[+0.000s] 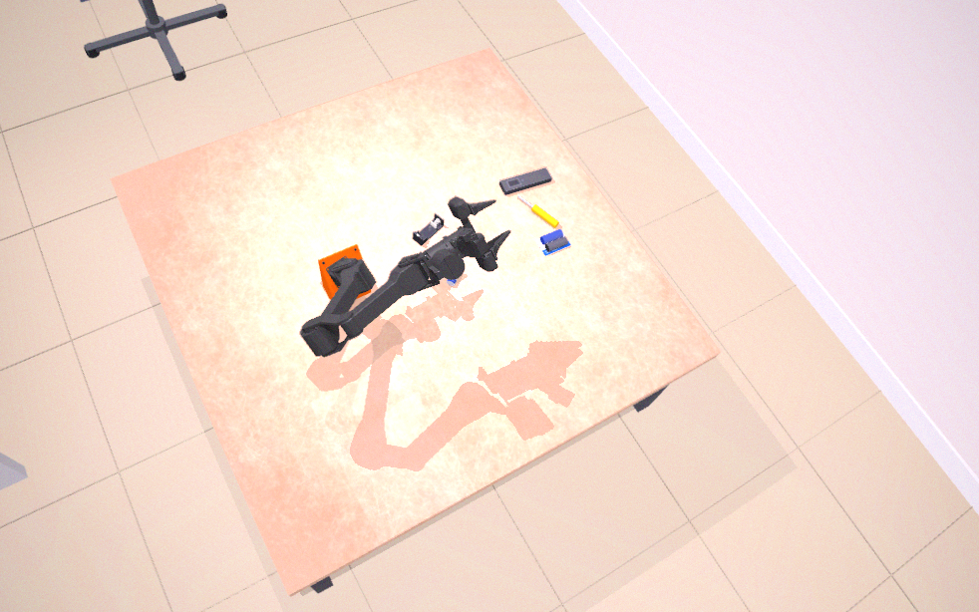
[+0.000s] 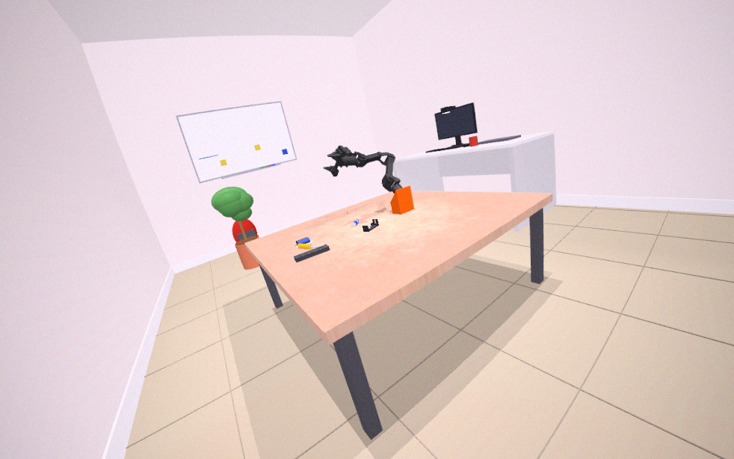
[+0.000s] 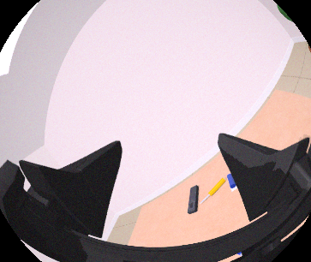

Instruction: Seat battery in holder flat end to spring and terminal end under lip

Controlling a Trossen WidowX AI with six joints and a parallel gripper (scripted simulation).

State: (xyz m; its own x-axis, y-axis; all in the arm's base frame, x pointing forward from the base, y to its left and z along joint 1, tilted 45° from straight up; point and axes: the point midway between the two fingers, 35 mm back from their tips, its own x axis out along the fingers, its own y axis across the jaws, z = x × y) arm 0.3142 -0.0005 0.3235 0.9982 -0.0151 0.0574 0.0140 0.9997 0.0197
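Now: the battery 40 mm behind my gripper tip, 90 mm to the left of it and 370 mm below it. Round my gripper tip: dark remote (340 mm ahead, 230 mm to the left, 370 mm below); yellow screwdriver (300 mm ahead, 130 mm to the left, 370 mm below).
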